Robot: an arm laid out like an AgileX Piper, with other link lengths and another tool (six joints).
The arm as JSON. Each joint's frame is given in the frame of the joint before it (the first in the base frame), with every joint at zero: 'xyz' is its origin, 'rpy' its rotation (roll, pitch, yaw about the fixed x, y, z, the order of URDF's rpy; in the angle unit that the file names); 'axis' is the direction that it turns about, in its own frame. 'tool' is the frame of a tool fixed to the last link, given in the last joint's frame.
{
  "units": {
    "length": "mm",
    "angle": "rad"
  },
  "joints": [
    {
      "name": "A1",
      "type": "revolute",
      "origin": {
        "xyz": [
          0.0,
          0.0,
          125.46
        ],
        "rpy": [
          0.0,
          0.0,
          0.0
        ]
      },
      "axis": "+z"
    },
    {
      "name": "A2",
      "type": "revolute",
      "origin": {
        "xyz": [
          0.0,
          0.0,
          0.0
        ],
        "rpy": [
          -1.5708,
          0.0,
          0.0
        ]
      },
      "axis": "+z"
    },
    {
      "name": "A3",
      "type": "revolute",
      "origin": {
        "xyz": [
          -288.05,
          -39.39,
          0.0
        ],
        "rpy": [
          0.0,
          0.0,
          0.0
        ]
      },
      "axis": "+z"
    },
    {
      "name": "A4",
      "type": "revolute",
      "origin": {
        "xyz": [
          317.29,
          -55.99,
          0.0
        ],
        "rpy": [
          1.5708,
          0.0,
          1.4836
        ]
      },
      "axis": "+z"
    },
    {
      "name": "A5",
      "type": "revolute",
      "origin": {
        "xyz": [
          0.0,
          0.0,
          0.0
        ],
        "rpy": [
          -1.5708,
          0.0,
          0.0
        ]
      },
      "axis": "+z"
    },
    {
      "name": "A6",
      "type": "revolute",
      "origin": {
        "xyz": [
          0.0,
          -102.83,
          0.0
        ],
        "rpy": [
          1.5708,
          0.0,
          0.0
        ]
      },
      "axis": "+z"
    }
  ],
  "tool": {
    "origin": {
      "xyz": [
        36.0,
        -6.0,
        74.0
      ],
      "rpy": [
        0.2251,
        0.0,
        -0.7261
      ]
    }
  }
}
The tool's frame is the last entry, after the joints.
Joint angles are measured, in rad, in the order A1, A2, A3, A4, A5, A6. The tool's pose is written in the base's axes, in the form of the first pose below.
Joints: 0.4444 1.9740 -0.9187 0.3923 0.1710 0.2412
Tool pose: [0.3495 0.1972 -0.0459 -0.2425 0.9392 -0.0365 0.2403]
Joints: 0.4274 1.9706 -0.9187 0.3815 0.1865 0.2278
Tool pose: [0.3506 0.1901 -0.0453 -0.2473 0.9389 -0.0398 0.2362]
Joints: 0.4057 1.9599 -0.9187 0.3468 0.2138 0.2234
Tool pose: [0.3517 0.1803 -0.0425 -0.2573 0.9373 -0.0456 0.2306]
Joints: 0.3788 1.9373 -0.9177 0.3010 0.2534 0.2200
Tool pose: [0.3528 0.1679 -0.0358 -0.2697 0.9349 -0.0528 0.2246]
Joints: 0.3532 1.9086 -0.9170 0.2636 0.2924 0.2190
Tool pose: [0.3543 0.1565 -0.0265 -0.2771 0.9332 -0.0589 0.2209]
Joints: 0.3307 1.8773 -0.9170 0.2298 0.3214 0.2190
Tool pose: [0.3573 0.1465 -0.0157 -0.2822 0.9307 -0.0656 0.2231]
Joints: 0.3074 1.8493 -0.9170 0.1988 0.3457 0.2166
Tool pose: [0.3603 0.1358 -0.0061 -0.2863 0.9283 -0.0733 0.2257]
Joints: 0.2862 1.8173 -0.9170 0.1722 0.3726 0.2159
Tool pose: [0.3626 0.1262 0.0050 -0.2884 0.9264 -0.0801 0.2284]
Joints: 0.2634 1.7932 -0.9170 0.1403 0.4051 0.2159
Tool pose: [0.3628 0.1147 0.0128 -0.2925 0.9253 -0.0886 0.2244]
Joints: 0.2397 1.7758 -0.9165 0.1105 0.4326 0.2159
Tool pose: [0.3626 0.1027 0.0182 -0.2949 0.9250 -0.0974 0.2189]
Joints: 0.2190 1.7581 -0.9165 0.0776 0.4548 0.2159
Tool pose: [0.3631 0.0915 0.0239 -0.2990 0.9232 -0.1077 0.2161]
